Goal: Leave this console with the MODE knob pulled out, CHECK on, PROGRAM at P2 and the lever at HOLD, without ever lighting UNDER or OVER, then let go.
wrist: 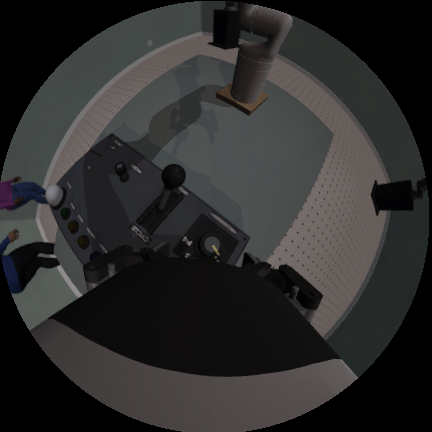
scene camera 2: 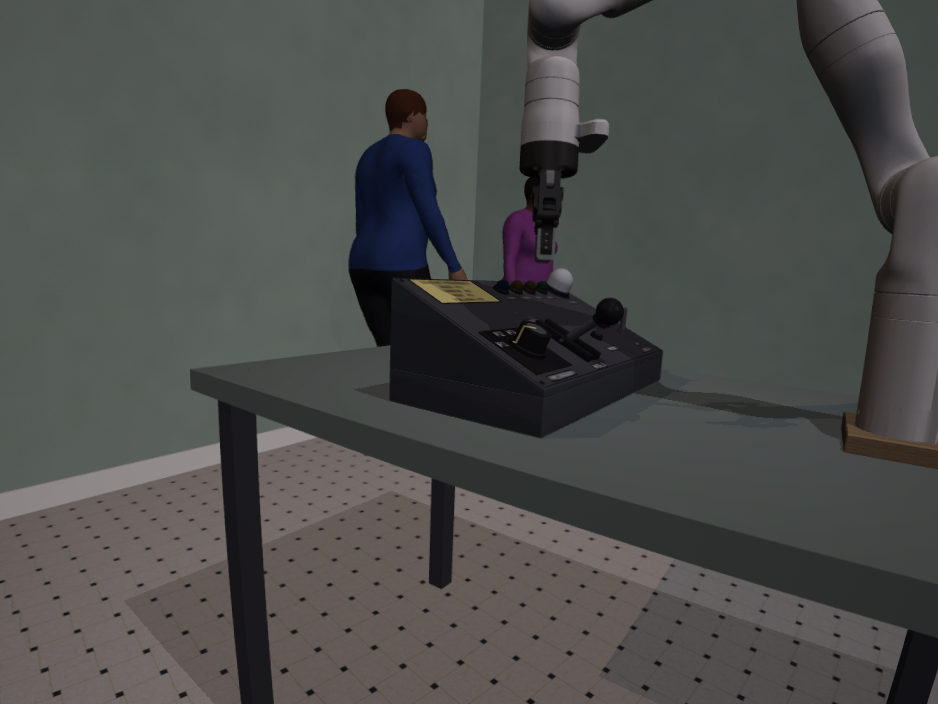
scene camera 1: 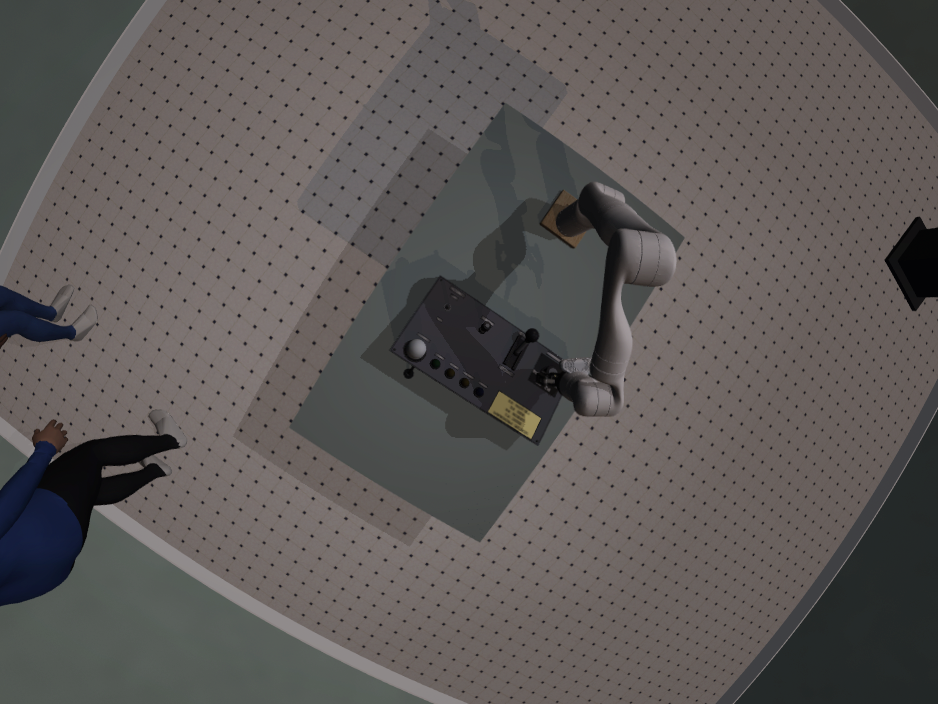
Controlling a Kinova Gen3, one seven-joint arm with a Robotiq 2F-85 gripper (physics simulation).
Labels:
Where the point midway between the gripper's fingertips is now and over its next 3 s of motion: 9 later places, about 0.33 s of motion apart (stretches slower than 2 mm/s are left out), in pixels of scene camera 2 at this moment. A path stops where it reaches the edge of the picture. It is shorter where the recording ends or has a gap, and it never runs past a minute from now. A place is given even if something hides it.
The gripper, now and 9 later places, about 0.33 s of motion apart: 543, 261; 544, 270; 548, 293; 542, 310; 546, 319; 546, 320; 545, 327; 545, 341; 545, 342; 545, 345

